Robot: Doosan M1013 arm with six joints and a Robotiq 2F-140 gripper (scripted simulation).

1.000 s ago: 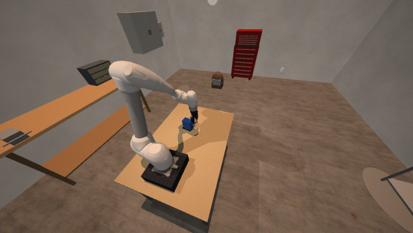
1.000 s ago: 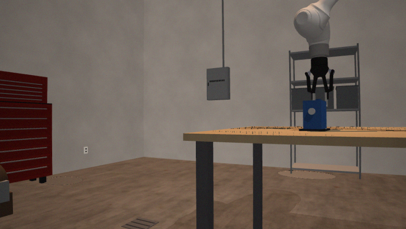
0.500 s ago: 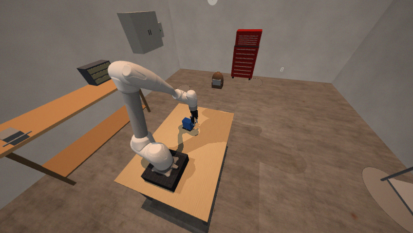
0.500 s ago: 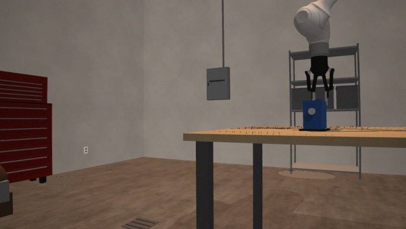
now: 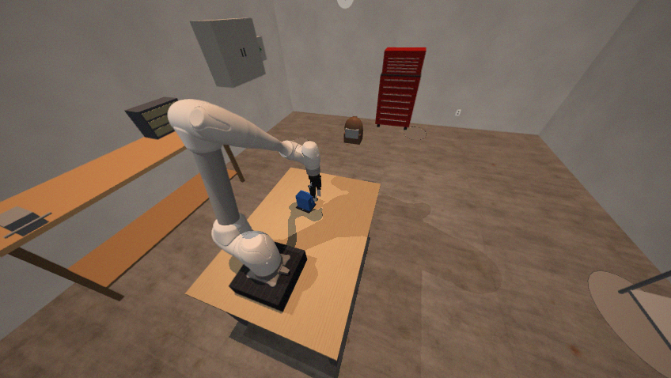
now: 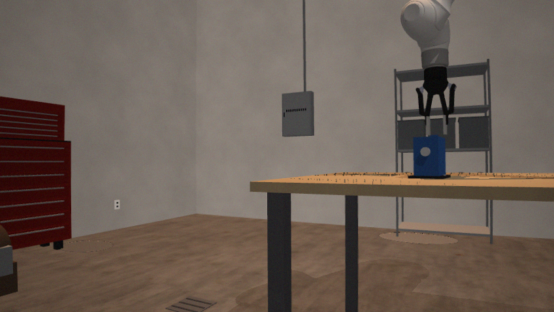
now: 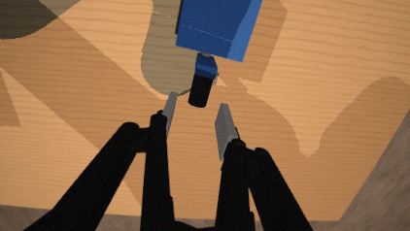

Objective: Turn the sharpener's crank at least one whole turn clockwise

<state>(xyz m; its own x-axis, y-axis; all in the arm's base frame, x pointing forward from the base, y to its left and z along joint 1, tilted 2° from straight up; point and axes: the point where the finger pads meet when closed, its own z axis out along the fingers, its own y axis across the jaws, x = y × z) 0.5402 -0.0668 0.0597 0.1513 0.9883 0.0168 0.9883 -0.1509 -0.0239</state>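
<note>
Now: hand 20 mm to the right of the sharpener crank and 50 mm above it.
</note>
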